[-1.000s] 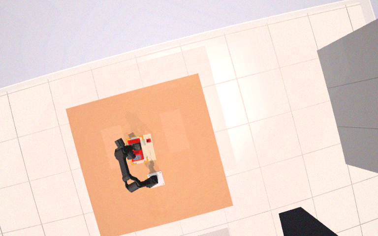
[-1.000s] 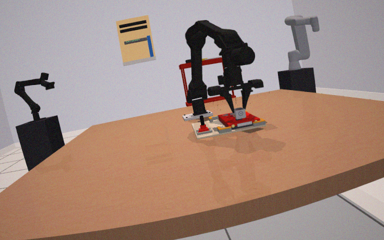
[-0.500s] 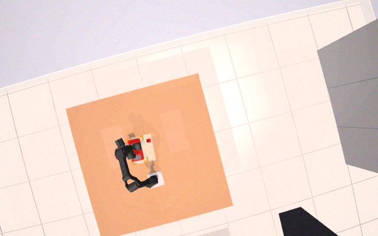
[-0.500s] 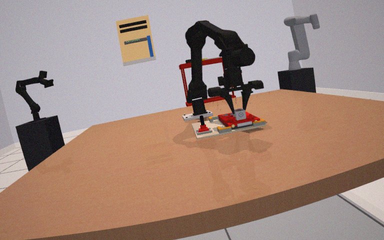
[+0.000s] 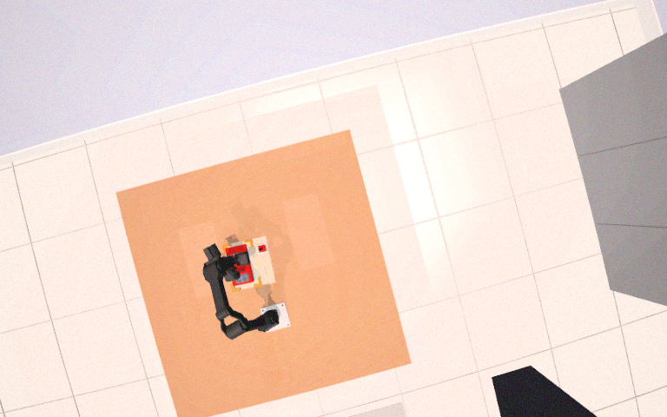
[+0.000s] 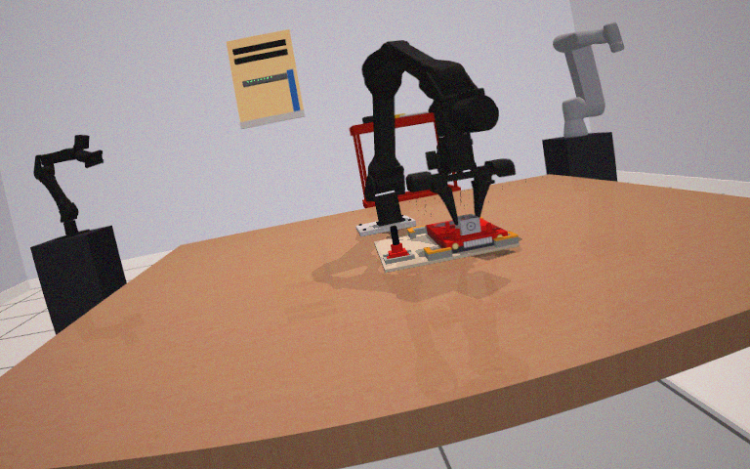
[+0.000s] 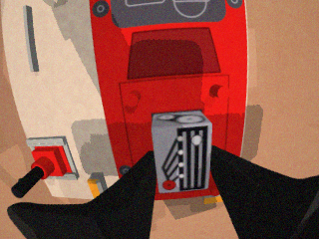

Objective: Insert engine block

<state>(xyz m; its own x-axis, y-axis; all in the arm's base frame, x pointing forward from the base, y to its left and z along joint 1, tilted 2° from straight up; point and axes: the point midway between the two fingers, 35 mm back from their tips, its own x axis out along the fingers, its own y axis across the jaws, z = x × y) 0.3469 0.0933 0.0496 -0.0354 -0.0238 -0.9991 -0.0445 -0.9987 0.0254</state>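
Now: gripper tip 1 cm above the engine block. Round my gripper tip: base plate: 4 cm behind, 3 cm to the right, 3 cm below.
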